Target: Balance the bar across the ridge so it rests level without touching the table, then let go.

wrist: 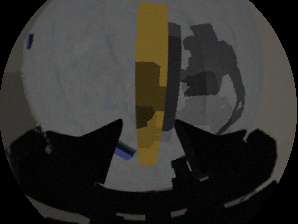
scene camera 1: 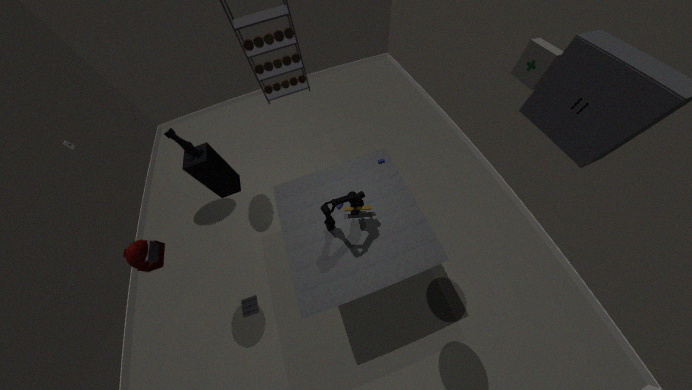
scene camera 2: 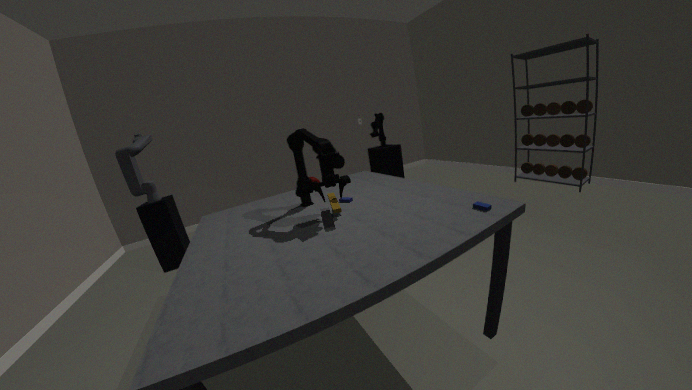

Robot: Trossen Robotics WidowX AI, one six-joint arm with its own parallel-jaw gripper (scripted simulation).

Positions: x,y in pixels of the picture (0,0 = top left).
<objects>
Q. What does my gripper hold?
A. Nothing.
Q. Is my gripper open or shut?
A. Open.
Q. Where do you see a yellow bar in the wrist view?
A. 151,72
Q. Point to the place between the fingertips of my gripper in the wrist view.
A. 148,122
</objects>
